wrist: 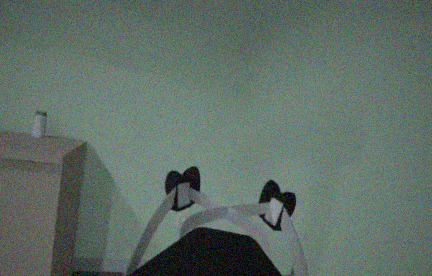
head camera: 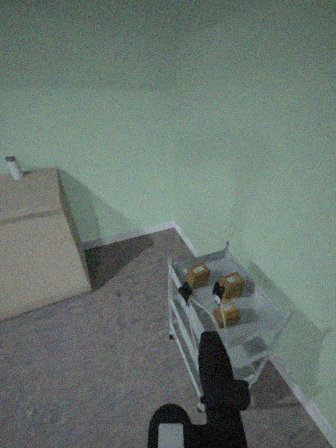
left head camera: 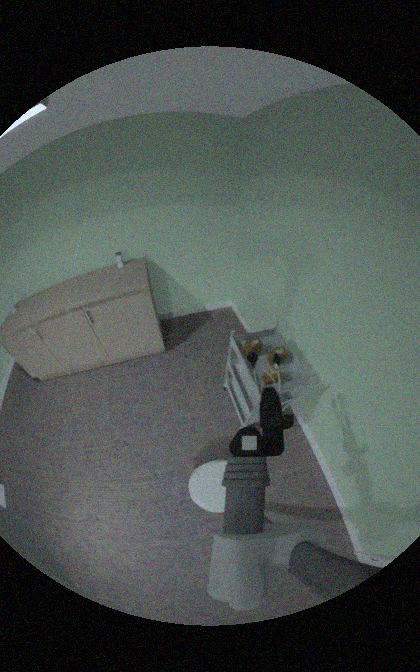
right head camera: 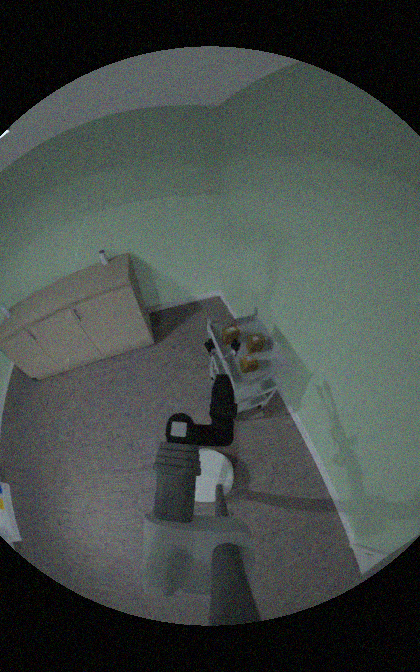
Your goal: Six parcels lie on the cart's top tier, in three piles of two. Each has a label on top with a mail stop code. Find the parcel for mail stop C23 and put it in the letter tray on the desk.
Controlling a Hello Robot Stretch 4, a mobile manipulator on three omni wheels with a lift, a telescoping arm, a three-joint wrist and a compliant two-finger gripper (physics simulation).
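Places are measured from the robot's base along level axes (x left, y back, z up), in metres.
Where they show: gripper, fingertip midpoint: [wrist: 230,188] [head camera: 200,283].
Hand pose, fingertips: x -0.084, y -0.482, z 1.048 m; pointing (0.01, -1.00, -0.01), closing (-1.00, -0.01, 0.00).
Observation:
Things, the pixels of their centre, and the offset from my fingertips.
- far left pile, body centre: [head camera: 198,272] dx -0.055, dy -0.334, dz -0.337 m
- far right pile, body centre: [head camera: 232,282] dx -0.203, dy -0.273, dz -0.337 m
- nearer pile, body centre: [head camera: 227,309] dx -0.153, dy -0.137, dz -0.337 m
- white cylinder, body centre: [wrist: 39,124] [head camera: 14,168] dx +1.139, dy -1.076, dz -0.091 m
The white cart [head camera: 257,322] [right head camera: 265,372] stands by the green wall near the room's corner. Three orange-brown piles show on its top tier: a far left pile [head camera: 198,276] [right head camera: 231,334], a far right pile [head camera: 231,286] [right head camera: 256,343] and a nearer pile [head camera: 227,316] [right head camera: 249,363]. Pale labels are on top, but their codes are too blurred to read. My gripper [head camera: 202,291] [wrist: 230,188] is open and empty. In the head view its fingers overlap the cart; its height above the tier is unclear. The letter tray does not show clearly.
A wooden cabinet [head camera: 37,255] [left head camera: 122,325] [right head camera: 110,320] [wrist: 27,210] stands left of the cart, with a white cylinder [head camera: 15,168] [left head camera: 119,259] [right head camera: 103,257] [wrist: 40,124] on top. A white item with blue and yellow marks [right head camera: 9,520] shows at the right head view's left edge.

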